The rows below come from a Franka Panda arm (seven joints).
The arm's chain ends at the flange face. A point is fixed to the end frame.
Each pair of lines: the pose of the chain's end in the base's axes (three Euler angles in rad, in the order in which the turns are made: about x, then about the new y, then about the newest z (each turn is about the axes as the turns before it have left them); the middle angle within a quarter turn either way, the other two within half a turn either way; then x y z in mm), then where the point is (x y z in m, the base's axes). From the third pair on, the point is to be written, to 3 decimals.
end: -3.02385 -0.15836 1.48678 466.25 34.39 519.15
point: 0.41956 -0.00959 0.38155
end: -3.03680 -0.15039 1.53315 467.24 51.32 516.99
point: 0.41889 0.00679 0.38014
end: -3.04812 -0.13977 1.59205 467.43 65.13 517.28
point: 0.417 0.021 0.381
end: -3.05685 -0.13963 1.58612 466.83 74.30 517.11
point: 0.417 0.029 0.381
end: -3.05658 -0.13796 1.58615 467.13 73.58 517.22
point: 0.417 0.028 0.381
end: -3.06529 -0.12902 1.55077 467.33 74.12 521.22
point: 0.421 0.026 0.385
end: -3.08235 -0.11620 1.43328 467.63 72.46 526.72
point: 0.430 0.019 0.390
